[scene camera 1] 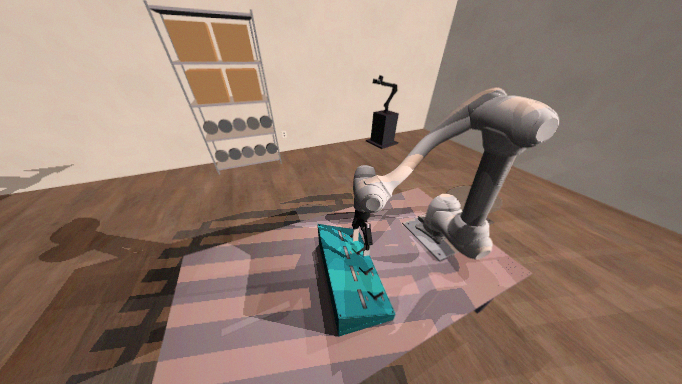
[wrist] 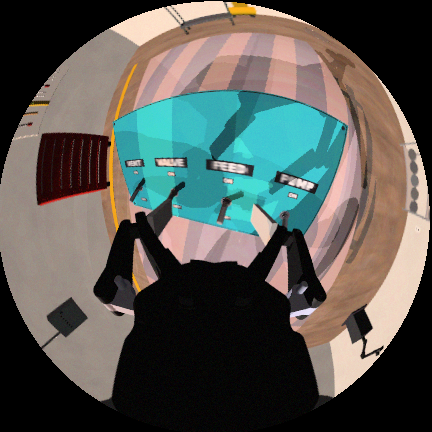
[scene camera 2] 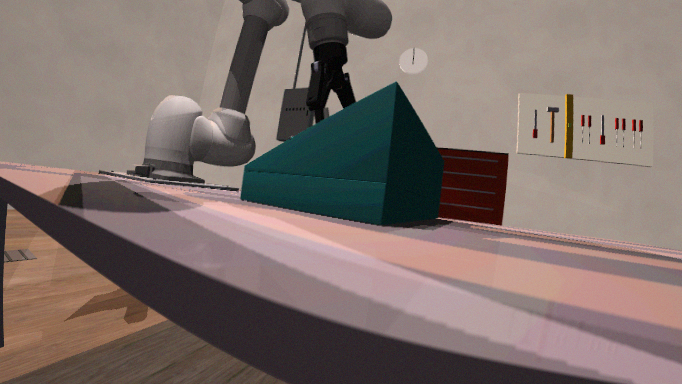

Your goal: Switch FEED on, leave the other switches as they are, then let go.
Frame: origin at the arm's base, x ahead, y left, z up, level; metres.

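Seen in the pictures: gripper, between the fingertips: (scene camera 1: 360, 247) (wrist: 211, 209); arm's base, origin of its link: (scene camera 1: 434, 229) (scene camera 2: 167, 179).
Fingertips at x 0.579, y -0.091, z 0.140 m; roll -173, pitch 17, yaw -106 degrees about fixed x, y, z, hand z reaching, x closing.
Pixels of each thing's top centre, then the offset from my fingertips to it. Level surfaces: height alone.
- dark FEED lever, centre of its top: (wrist: 219, 214) 0.021 m down, 0.014 m back, 0.005 m right
- VENT lever, centre of its top: (wrist: 129, 194) 0.021 m down, 0.070 m ahead, 0.219 m left
- PUMP lever, centre of its top: (wrist: 286, 229) 0.021 m down, 0.056 m back, 0.118 m right
- striped pink table, height of its surface: 0.151 m down
The teal sloped switch box (scene camera 1: 345, 305) (scene camera 2: 330, 160) (wrist: 195, 120) stands on the table. In the wrist view its labels read VENT, VALVE, FEED and PUMP. My gripper (scene camera 1: 362, 244) (scene camera 2: 332, 111) (wrist: 211, 209) is wide open and empty, low over the box's lower edge. The dark FEED lever (wrist: 223, 212) stands between the spread fingers, with no visible contact. Its upper end is well below the ON mark; I cannot tell its position for certain. The VALVE lever (wrist: 177, 190) is close by the left finger. The VENT lever (wrist: 138, 190) is farther left. The PUMP lever (wrist: 284, 216) is partly hidden behind the right finger.
The striped pink table (scene camera 1: 210, 325) (scene camera 2: 450, 280) carries the box and the arm's base plate (scene camera 1: 432, 247). Beyond the table are a red drawer cabinet (scene camera 2: 475, 185) (wrist: 72, 167), a shelf rack (scene camera 1: 225, 63) and a black pedestal (scene camera 1: 384, 129) with a small arm.
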